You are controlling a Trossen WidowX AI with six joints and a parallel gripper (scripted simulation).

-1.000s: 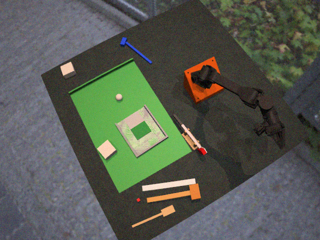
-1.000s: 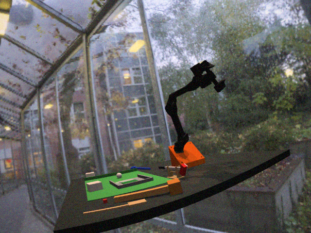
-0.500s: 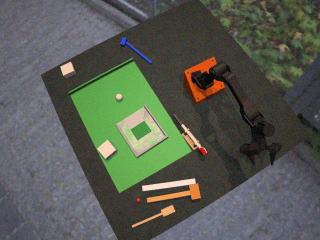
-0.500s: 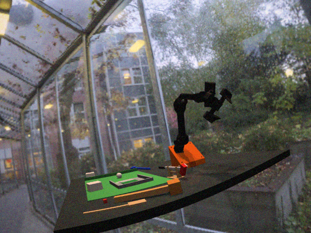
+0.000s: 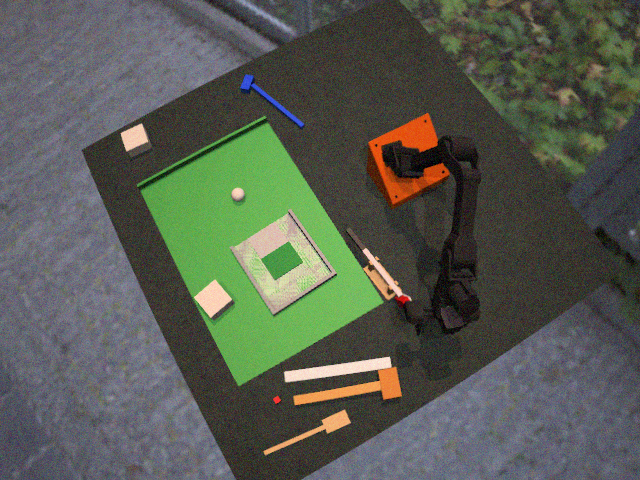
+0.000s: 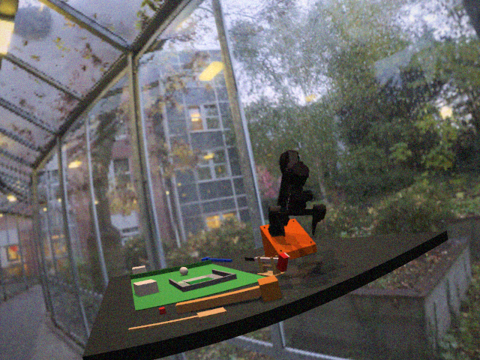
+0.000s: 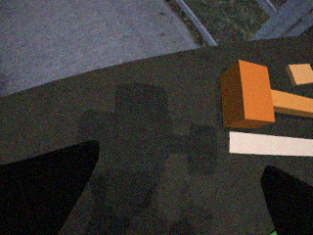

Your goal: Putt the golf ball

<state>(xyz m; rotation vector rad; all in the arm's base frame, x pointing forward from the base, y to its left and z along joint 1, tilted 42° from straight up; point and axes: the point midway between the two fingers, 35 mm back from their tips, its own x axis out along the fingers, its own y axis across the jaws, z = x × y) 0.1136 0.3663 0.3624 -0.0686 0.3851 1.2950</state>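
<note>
Now: the red putter 240 mm to the right of my gripper tip, 90 mm below it and 40 mm ahead of it. The rest, counted from my gripper tip: white bar: 260 mm ahead, 150 mm below, 30 mm to the right; then wooden stand: 220 mm to the right, 110 mm below, 40 mm ahead; then red cube: 450 mm ahead, 140 mm below, 10 mm to the right.
</note>
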